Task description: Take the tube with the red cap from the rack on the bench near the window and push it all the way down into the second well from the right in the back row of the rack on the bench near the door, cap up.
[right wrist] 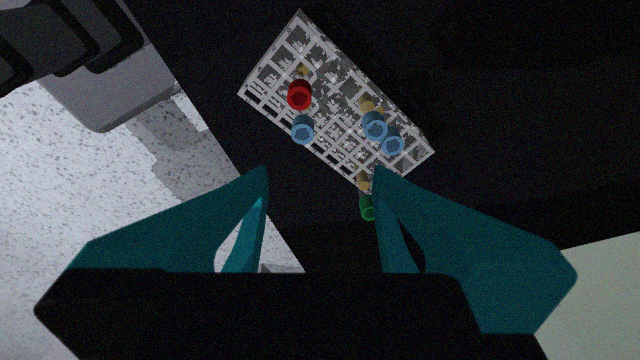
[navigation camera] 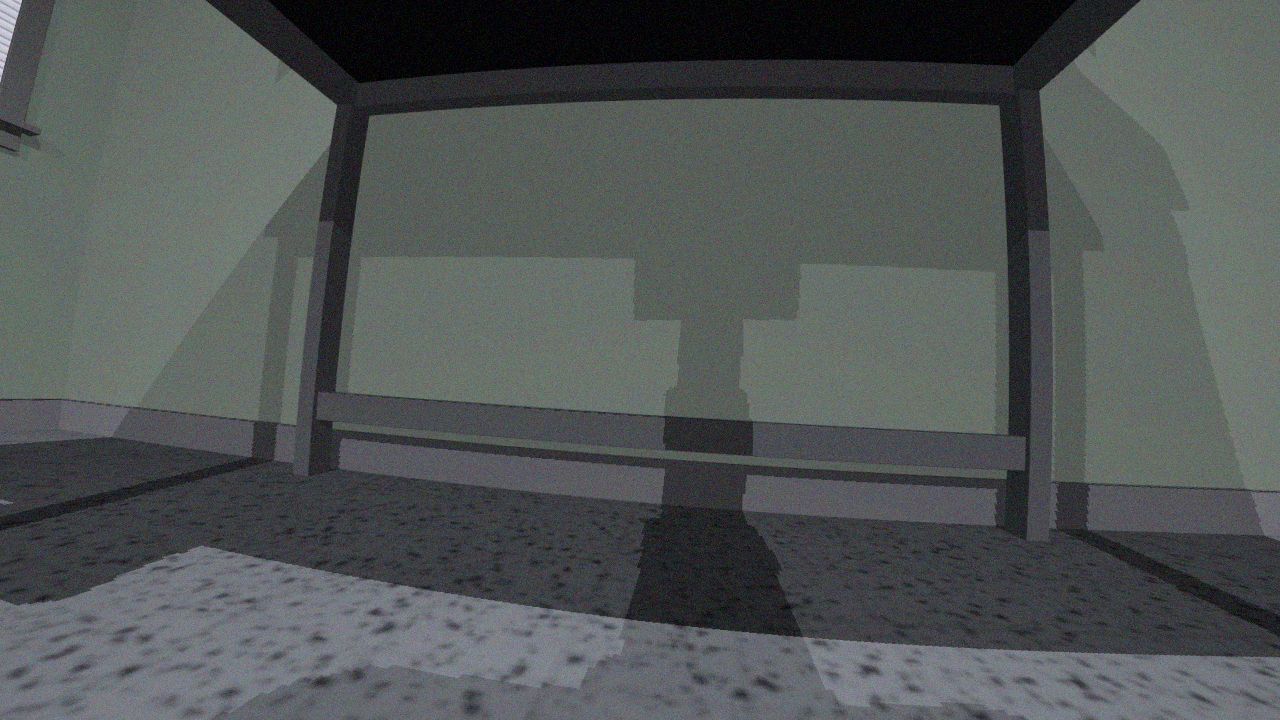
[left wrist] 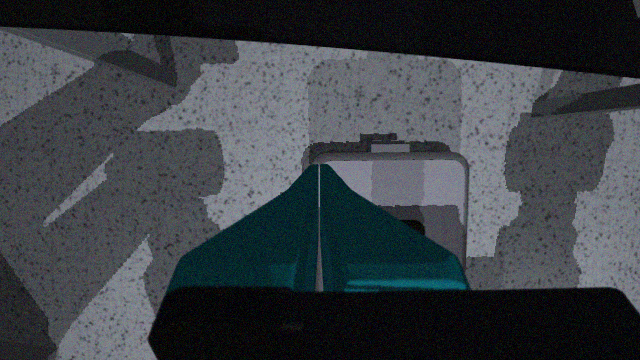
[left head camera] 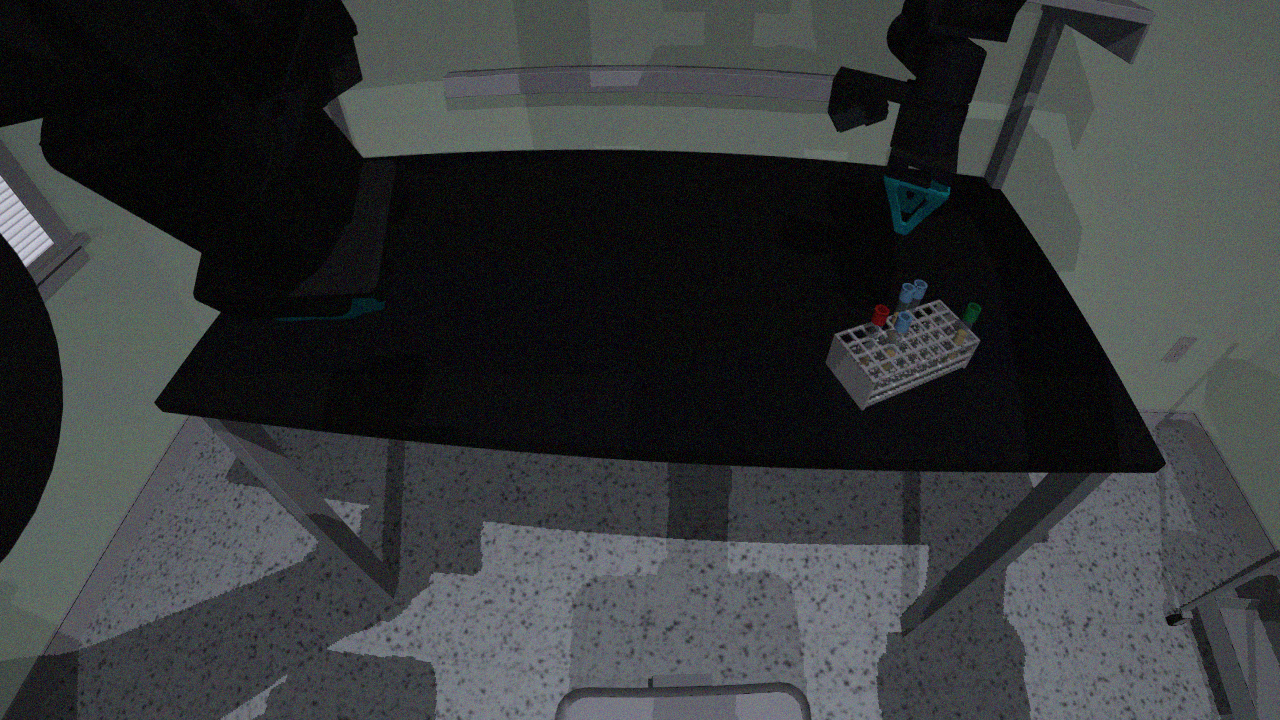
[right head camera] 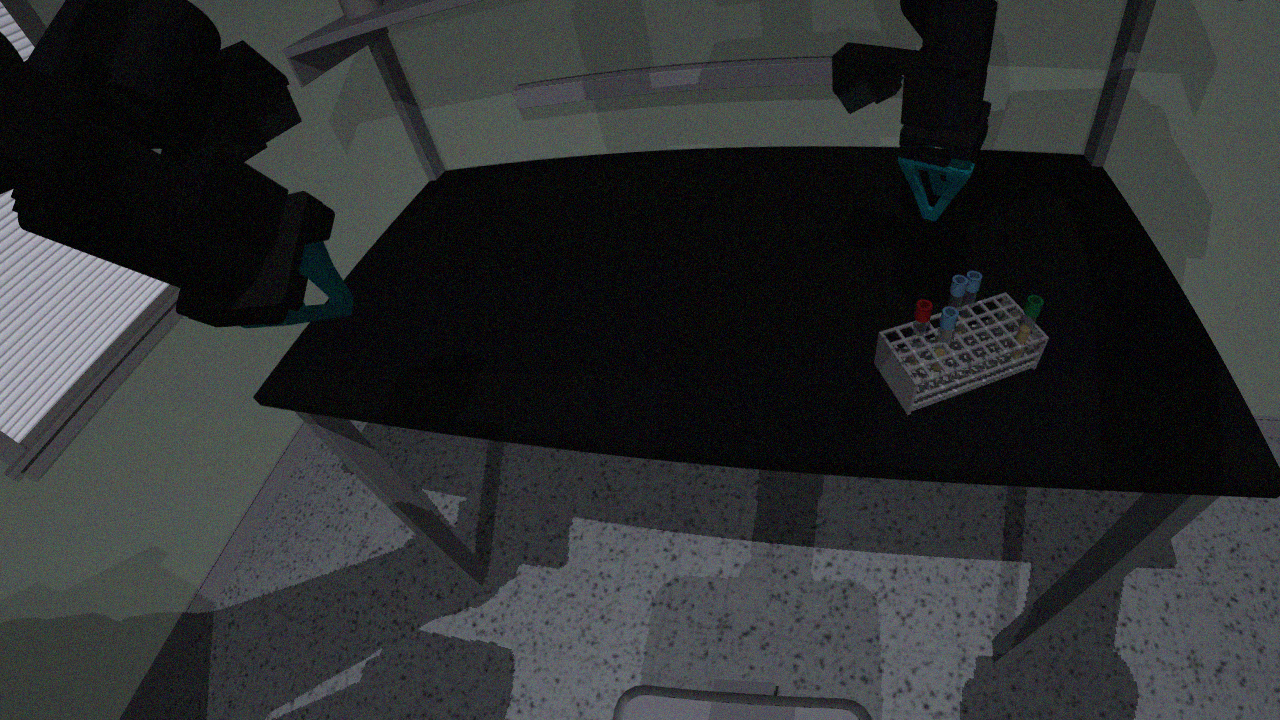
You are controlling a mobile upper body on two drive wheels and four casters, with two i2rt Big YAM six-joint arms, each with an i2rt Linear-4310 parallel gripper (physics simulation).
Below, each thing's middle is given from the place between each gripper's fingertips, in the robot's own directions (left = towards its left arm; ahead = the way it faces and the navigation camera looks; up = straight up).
Labels:
Right now my right hand is 21 cm above the white tube rack (right wrist: 337, 120) and 7 cm to the left of it.
Right now my left hand is 26 cm short of the white tube rack, 52 cm to the left of it and 33 cm above it.

